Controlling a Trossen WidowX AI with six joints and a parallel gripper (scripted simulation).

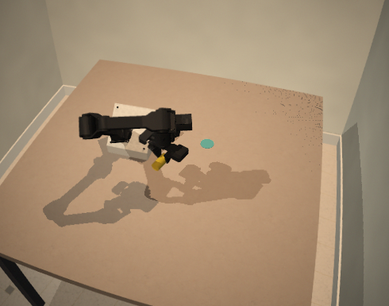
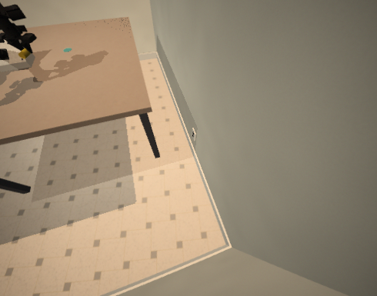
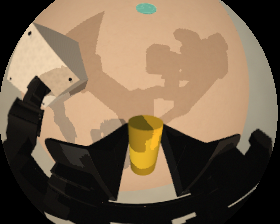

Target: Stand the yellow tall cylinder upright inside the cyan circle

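Right now the cyan circle is 280 mm to the left of my hand, 170 mm below it and 90 mm ahead of it. The rest, counted from my hand: yellow tall cylinder: 20 mm to the right, 20 mm below, 10 mm behind.
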